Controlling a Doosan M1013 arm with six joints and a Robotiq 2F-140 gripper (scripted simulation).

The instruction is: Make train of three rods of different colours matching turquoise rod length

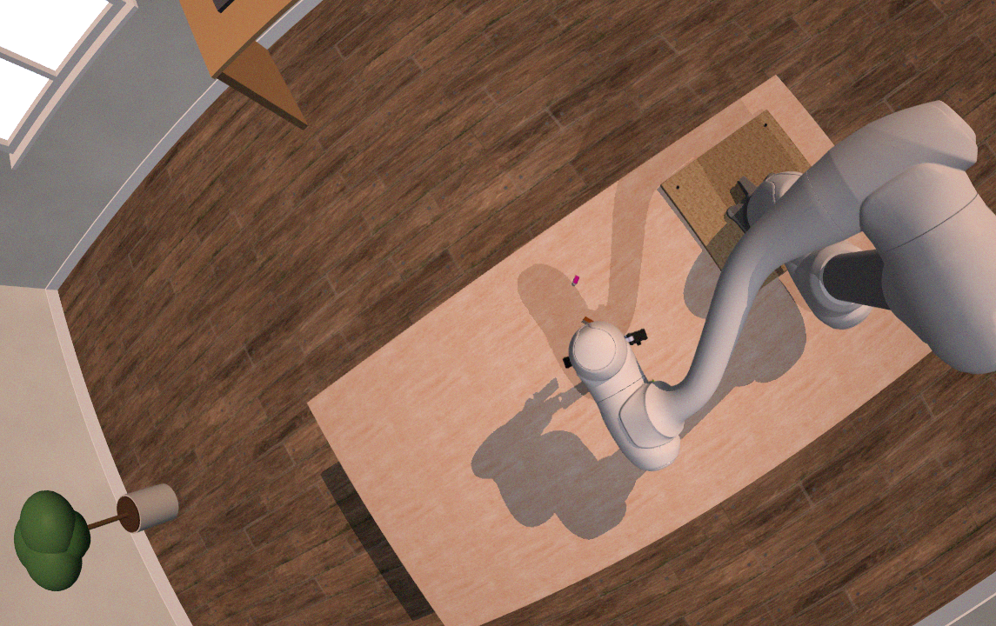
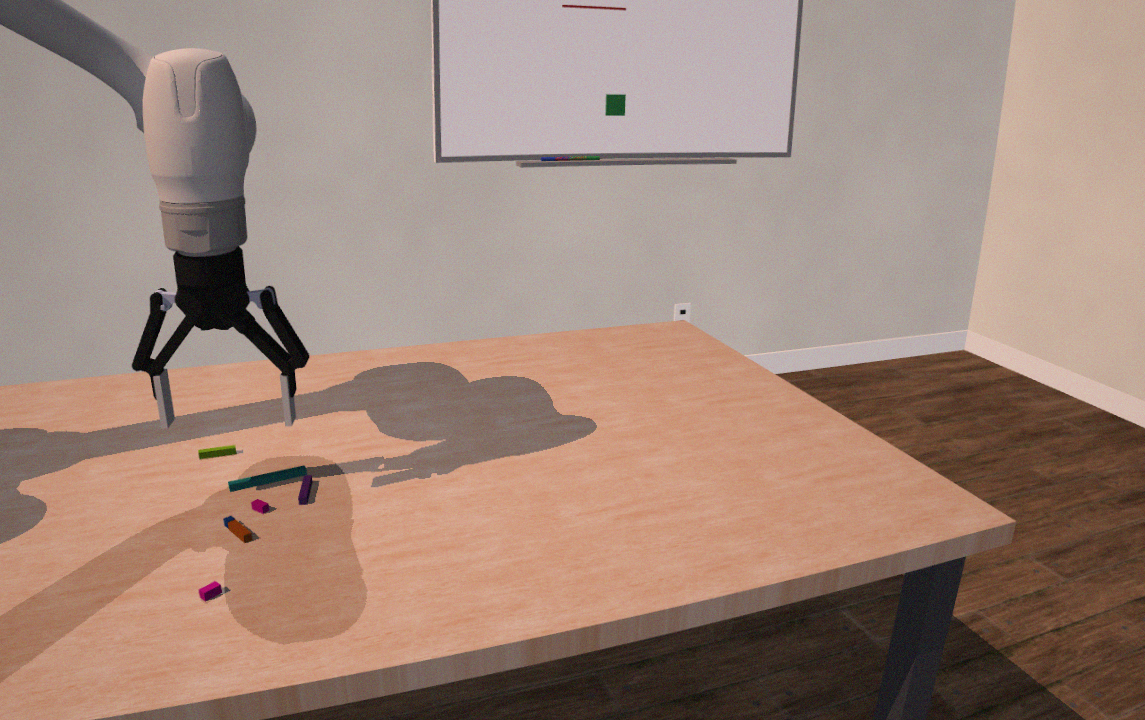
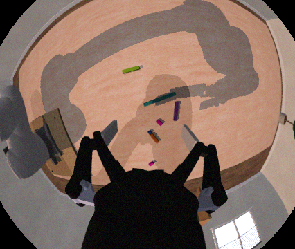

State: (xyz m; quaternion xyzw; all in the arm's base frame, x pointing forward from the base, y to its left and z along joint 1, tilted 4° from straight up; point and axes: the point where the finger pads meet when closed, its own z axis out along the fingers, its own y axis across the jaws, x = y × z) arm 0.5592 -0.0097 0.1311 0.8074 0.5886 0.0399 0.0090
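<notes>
The lime rod lies 150 mm to the left of my hand, 110 mm below it and 20 mm behind it. Also, from my hand: purple rod (110 mm below, 80 mm ahead, 10 mm to the right); turquoise rod (110 mm below, 40 mm to the left, 40 mm ahead); blue rod (110 mm below, 60 mm to the right, 20 mm behind).
</notes>
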